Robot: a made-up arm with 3 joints. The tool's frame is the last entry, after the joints. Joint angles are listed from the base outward. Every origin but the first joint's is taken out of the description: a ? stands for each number. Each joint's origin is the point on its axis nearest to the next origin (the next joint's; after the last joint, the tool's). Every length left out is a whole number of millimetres.
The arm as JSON. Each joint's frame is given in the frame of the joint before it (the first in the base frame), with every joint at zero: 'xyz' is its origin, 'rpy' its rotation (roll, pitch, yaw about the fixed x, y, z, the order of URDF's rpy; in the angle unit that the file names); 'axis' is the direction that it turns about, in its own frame. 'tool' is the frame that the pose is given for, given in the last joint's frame.
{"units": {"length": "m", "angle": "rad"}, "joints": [
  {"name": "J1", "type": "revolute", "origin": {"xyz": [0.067, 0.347, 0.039], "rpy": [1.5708, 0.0, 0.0]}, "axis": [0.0, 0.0, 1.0]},
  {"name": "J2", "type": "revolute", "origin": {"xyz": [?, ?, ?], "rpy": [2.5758, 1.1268, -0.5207]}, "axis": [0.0, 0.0, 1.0]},
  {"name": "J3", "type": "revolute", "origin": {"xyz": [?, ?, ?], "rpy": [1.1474, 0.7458, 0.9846]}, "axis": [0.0, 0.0, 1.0]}
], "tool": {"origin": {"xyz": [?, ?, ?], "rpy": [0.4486, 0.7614, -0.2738]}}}
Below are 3 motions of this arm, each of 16 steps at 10 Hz.
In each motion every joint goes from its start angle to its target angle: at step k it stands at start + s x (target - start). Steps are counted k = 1, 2, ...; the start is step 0. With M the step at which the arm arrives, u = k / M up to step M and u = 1 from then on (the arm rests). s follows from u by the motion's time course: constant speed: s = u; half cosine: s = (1 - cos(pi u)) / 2; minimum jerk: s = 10 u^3 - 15 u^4 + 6 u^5.
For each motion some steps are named. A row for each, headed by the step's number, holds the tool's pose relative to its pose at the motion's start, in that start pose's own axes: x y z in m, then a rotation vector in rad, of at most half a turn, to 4 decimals.
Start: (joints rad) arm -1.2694 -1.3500 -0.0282
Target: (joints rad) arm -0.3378 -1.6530 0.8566
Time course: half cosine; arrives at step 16
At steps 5, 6, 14, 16:
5: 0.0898 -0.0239 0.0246 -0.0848 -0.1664 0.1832
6: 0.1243 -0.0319 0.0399 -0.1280 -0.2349 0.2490
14: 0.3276 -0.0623 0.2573 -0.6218 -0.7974 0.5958
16: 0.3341 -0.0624 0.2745 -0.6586 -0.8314 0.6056

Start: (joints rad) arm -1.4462 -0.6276 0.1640
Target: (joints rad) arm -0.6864 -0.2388 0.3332
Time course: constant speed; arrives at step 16
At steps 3, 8, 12, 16:
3: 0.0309 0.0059 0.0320 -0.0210 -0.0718 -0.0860
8: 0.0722 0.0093 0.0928 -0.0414 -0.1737 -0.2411
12: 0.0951 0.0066 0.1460 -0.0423 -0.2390 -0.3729
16: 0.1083 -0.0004 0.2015 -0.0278 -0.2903 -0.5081

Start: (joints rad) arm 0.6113 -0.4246 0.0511
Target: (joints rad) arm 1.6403 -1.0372 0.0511
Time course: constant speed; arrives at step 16
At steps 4, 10, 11, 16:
4: 0.0728 0.0086 0.0228 0.2452 -0.2373 -0.0412
10: 0.1797 0.0023 0.0863 0.5659 -0.6388 -0.0773
11: 0.1964 -0.0015 0.1003 0.6130 -0.7108 -0.0806
16: 0.2688 -0.0355 0.1836 0.8157 -1.0902 -0.0863

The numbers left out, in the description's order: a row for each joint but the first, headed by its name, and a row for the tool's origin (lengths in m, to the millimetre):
J2: 0.026 -0.404 0.0
J3: 0.057 -0.056 0.0
tool: -0.171 0.02 0.0

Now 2 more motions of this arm.
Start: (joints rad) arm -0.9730 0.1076 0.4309
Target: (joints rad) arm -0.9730 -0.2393 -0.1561
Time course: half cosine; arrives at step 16
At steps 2, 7, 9, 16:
2: 0.0006 0.0025 -0.0042 0.0236 -0.0151 -0.0081
7: 0.0093 0.0302 -0.0393 0.2579 -0.1477 -0.0823
9: 0.0159 0.0475 -0.0533 0.3887 -0.2099 -0.1197
16: 0.0315 0.0862 -0.0705 0.6689 -0.3167 -0.1921

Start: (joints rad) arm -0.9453 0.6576 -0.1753
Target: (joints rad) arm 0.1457 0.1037 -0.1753
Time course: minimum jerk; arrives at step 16
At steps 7, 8, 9, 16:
7: 0.0930 -0.0163 0.0885 0.5110 0.0435 -0.1479
8: 0.1212 -0.0289 0.1110 0.6641 0.0412 -0.1987
9: 0.1491 -0.0447 0.1313 0.8158 0.0316 -0.2527
16: 0.2369 -0.1171 0.1809 1.3022 -0.0530 -0.4574

